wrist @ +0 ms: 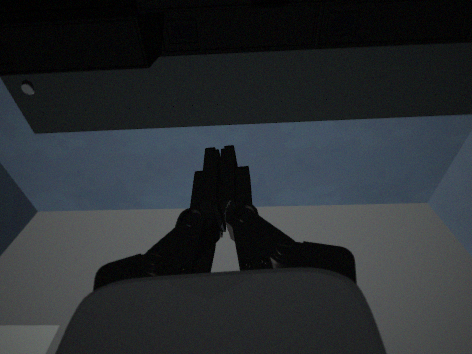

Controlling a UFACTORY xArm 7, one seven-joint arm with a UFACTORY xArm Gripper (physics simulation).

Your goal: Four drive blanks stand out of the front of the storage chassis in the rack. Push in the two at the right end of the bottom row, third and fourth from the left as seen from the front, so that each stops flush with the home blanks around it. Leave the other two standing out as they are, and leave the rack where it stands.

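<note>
The storage chassis shows as a very dark band across the top of the wrist view. At its left, a dark block, which looks like a drive blank, stands out lower than the front to its right. Single blanks in the rest of the front are too dark to tell apart, and I cannot tell which row place this block has. A dark grey-green rack panel runs below the chassis. My gripper is shut and empty, its tips showing below the panel's lower edge, apart from the blanks in the view.
A round screw head sits at the panel's left end. A blue surface lies behind the fingertips, with blue sides at left and right. A grey surface shows below it, and a pale flat shape is at the bottom left corner.
</note>
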